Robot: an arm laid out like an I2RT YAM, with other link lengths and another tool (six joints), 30 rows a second.
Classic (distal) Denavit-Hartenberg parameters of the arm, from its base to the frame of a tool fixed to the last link. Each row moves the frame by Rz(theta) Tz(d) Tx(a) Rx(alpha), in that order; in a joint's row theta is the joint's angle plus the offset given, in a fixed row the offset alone. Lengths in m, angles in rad.
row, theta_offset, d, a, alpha
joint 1, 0.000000, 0.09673, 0.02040, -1.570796
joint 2, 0.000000, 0.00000, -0.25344, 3.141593
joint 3, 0.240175, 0.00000, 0.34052, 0.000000
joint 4, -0.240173, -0.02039, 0.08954, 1.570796
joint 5, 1.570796, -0.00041, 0.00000, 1.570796
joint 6, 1.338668, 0.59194, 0.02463, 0.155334
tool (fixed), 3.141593, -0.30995, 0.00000, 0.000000
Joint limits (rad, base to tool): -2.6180..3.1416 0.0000..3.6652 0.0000..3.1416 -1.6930..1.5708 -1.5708..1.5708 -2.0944..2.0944
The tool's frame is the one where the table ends.
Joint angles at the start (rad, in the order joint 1, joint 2, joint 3, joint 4, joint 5, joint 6):
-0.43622 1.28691 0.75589 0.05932 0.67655 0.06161
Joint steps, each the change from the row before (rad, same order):
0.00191 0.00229 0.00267 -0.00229 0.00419 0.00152
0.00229 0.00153 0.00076 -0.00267 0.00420 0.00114
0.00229 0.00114 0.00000 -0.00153 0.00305 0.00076
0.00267 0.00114 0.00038 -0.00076 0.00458 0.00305
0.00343 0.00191 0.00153 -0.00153 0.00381 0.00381
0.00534 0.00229 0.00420 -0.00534 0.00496 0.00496
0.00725 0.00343 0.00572 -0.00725 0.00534 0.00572
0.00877 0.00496 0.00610 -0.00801 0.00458 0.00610
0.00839 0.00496 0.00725 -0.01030 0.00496 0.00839
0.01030 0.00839 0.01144 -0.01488 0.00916 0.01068
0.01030 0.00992 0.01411 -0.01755 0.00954 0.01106
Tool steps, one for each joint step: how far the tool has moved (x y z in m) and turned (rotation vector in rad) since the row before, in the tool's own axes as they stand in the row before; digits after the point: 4 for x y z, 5 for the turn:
0.0001 0.0000 -0.0001 -0.00229 -0.00128 -0.00056
-0.0009 -0.0003 -0.0003 -0.00180 -0.00203 -0.00218
-0.0008 -0.0005 -0.0004 -0.00077 -0.00126 -0.00197
-0.0002 -0.0003 -0.0004 -0.00212 -0.00091 0.00100
0.0001 -0.0009 -0.0007 -0.00069 -0.00077 0.00126
0.0007 -0.0013 -0.0013 -0.00007 -0.00117 0.00068
0.0008 -0.0021 -0.0019 0.00129 -0.00137 -0.00030
0.0003 -0.0034 -0.0023 0.00347 -0.00176 -0.00183
0.0003 -0.0030 -0.0022 0.00284 -0.00302 -0.00038
0.0002 -0.0031 -0.0023 0.00054 -0.00532 -0.00177
0.0003 -0.0031 -0.0022 0.00015 -0.00620 -0.00269

